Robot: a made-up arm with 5 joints. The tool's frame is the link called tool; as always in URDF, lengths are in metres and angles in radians. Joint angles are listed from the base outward. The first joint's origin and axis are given. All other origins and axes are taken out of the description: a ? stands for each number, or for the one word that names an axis. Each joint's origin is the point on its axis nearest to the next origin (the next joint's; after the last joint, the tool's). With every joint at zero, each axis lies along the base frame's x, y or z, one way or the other. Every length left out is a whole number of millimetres.
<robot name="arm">
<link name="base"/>
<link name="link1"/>
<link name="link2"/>
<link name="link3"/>
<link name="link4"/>
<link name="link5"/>
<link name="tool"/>
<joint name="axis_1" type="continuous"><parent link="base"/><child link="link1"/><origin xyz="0 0 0.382" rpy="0 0 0"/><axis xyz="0 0 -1"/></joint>
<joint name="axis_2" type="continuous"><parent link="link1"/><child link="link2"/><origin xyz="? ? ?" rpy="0 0 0"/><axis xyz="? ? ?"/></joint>
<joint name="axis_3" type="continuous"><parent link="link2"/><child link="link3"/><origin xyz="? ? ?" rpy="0 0 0"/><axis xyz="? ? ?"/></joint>
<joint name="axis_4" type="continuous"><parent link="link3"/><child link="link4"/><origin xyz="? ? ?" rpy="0 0 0"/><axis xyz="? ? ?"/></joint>
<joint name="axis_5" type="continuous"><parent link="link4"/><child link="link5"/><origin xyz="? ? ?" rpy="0 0 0"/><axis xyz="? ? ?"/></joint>
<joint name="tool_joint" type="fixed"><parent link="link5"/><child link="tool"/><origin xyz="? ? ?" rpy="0 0 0"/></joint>
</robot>
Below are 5 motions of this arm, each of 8 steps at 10 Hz.
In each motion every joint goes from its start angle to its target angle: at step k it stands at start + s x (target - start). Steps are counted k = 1, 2, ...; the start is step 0. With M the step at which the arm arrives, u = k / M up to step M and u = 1 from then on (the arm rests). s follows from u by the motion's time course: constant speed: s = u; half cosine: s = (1 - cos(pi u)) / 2; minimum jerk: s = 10 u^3 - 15 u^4 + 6 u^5.
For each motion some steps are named. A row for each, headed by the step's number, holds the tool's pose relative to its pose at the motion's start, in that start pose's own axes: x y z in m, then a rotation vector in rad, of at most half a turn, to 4 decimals.
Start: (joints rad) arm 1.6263 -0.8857 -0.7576 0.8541 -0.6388
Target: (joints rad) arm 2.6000 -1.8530 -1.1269 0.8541 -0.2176
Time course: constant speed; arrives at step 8
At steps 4, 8:
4: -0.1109 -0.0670 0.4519 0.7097 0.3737 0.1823
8: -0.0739 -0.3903 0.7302 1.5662 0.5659 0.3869

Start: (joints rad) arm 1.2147 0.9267 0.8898 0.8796 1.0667
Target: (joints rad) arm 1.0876 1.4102 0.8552 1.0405 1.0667
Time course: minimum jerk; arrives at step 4
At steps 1, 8:
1: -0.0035 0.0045 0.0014 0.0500 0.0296 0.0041
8: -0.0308 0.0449 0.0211 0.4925 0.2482 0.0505

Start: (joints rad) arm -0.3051 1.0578 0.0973 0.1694 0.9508
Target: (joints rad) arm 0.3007 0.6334 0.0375 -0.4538 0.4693
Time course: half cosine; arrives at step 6
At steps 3, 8:
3: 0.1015 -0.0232 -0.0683 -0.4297 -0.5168 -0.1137
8: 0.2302 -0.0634 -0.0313 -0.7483 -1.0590 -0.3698

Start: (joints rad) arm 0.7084 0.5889 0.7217 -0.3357 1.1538
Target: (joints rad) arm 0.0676 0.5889 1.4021 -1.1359 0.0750
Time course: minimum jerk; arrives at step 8
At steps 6, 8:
6: 0.2293 -0.1403 -0.1355 -1.2277 -0.5960 -0.6683
8: 0.2568 -0.1756 -0.1141 -1.3478 -0.6543 -0.7732

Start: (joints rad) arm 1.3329 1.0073 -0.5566 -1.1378 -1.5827
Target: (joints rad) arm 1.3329 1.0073 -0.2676 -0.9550 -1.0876
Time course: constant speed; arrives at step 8
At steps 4, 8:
4: -0.0192 -0.0218 0.0473 0.2475 0.0529 -0.0059
8: -0.0350 -0.0609 0.0904 0.4946 0.1043 -0.0250

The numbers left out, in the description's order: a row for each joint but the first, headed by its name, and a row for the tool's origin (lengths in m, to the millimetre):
axis_2: xyz -0.035 -0.032 0, axis 1 0 0
axis_3: xyz 0 -0.019 -0.402, axis 0 0 -1
axis_4: xyz -0.076 -0.265 0, axis 0 0 1
axis_5: xyz -0.043 0.045 0, axis 1 0 0
tool: xyz 0 0.306 0.052

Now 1 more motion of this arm.
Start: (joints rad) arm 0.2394 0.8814 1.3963 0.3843 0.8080
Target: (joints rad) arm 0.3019 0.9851 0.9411 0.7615 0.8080
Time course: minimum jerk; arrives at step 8
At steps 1, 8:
1: -0.0015 -0.0009 0.0012 0.0015 0.0099 0.0081
8: -0.0518 -0.0938 0.0953 0.1171 0.5859 0.5365

